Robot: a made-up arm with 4 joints.
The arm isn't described. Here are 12 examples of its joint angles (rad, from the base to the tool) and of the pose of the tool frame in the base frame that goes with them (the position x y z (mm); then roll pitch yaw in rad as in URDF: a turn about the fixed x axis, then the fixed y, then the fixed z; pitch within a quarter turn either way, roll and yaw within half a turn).
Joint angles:
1: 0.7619 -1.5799 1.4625 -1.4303
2: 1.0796 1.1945 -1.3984 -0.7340
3: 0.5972 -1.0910 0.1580 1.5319
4: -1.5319 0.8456 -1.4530 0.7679
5: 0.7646 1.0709 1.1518 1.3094
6: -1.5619 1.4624 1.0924 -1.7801
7: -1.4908 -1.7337 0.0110 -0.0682
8: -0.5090 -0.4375 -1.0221 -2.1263
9: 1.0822 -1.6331 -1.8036 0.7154
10: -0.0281 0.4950 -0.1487 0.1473
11: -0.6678 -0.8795 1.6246 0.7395
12: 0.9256 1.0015 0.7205 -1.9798
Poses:
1: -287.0 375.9 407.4 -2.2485 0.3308 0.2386
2: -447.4 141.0 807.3 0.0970 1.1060 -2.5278
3: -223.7 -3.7 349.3 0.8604 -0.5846 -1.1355
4: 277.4 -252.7 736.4 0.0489 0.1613 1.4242
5: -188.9 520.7 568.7 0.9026 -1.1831 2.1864
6: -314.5 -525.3 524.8 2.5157 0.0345 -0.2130
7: -149.9 -4.9 318.8 2.0931 0.0030 2.3056
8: 69.5 -164.0 447.3 -2.9521 0.2673 2.6659
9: 313.0 109.4 781.3 -0.1267 -1.0075 1.5194
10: -537.6 -255.0 686.2 0.6353 0.1080 -1.1700
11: -512.3 -228.5 523.5 0.4769 0.4373 -1.2522
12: -254.3 561.8 609.3 2.7020 0.4718 -1.9289
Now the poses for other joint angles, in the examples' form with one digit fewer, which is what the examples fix.
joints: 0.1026 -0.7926 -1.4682 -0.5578
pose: 158 34 532 1.470 0.319 1.326
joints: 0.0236 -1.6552 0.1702 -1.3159
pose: -86 90 283 2.969 -0.113 1.613
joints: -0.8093 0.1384 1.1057 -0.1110
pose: -493 -369 532 1.157 0.427 -1.224
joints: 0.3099 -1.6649 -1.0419 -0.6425
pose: 209 221 568 1.561 -0.173 1.525
